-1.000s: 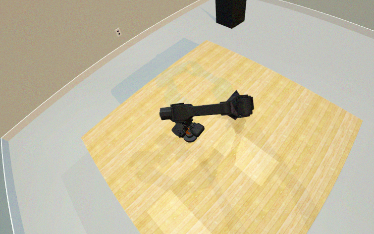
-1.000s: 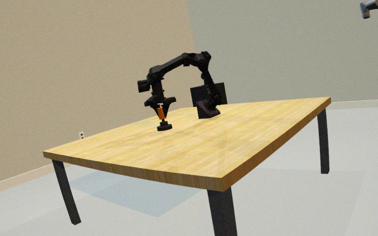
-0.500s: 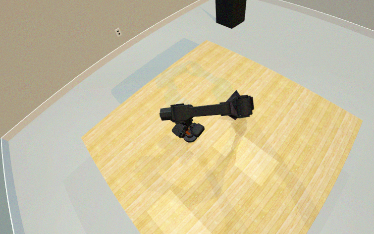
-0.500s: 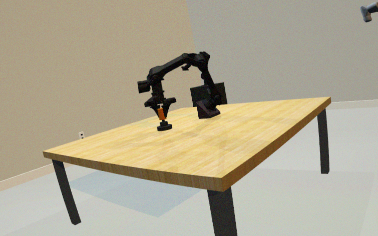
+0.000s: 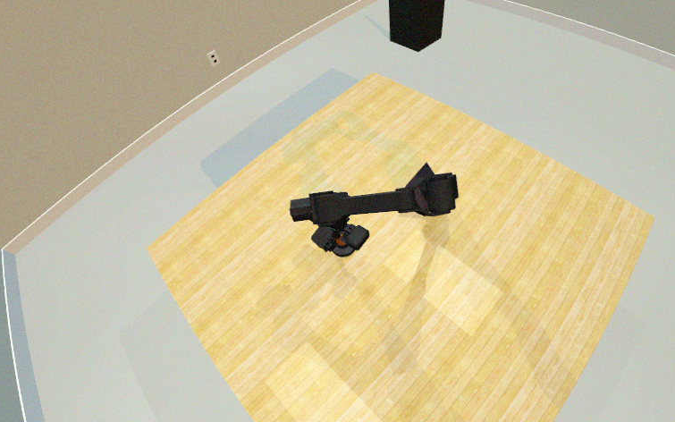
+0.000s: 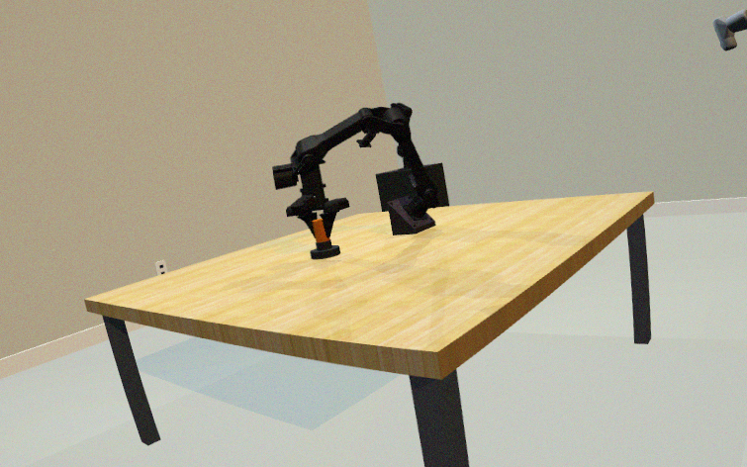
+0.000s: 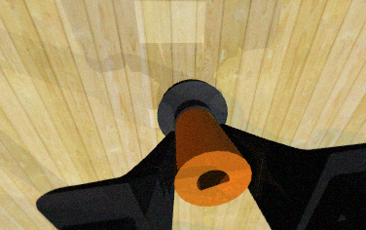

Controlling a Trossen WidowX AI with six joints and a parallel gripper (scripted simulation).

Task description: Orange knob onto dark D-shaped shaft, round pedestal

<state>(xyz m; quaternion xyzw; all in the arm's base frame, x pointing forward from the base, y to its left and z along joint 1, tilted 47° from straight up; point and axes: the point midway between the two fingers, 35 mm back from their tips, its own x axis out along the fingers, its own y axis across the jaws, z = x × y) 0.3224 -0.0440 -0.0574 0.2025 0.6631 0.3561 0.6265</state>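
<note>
My gripper tip is now 2 cm below the orange knob. From my gripper tip the other things lie so: dark round pedestal: 2 cm below.
</note>
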